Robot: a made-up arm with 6 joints.
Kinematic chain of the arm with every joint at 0, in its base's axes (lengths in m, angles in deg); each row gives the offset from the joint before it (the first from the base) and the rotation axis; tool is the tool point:
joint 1: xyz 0 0 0.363 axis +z
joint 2: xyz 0.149 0 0 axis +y
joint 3: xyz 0 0 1.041 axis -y
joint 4: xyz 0 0 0.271 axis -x
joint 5: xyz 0.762 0 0 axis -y
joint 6: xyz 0.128 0 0 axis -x
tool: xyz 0 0 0
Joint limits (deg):
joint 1: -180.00..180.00
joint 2: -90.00..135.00
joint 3: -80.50..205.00
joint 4: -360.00..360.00
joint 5: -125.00..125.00
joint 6: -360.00..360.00
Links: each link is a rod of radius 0.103 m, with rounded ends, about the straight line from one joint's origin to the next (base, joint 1, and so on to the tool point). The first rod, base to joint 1, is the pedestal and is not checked.
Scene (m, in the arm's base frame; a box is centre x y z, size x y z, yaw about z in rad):
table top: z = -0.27
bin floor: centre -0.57 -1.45 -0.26 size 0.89 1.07 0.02 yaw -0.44
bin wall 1: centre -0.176 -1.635 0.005 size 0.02 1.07 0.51 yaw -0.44
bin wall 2: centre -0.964 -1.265 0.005 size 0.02 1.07 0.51 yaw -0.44
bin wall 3: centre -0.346 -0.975 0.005 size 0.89 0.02 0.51 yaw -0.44
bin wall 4: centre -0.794 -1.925 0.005 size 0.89 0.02 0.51 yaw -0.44
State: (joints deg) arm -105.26 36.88 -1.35 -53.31 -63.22 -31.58
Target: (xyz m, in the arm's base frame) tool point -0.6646 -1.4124 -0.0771
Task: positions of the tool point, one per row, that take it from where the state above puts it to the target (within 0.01 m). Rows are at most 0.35 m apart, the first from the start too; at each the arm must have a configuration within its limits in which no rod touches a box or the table.
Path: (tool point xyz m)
1: -0.4576 -1.5505 0.5428
2: -0.5781 -1.5153 0.2299
3: -0.6645 -1.4124 -0.0772

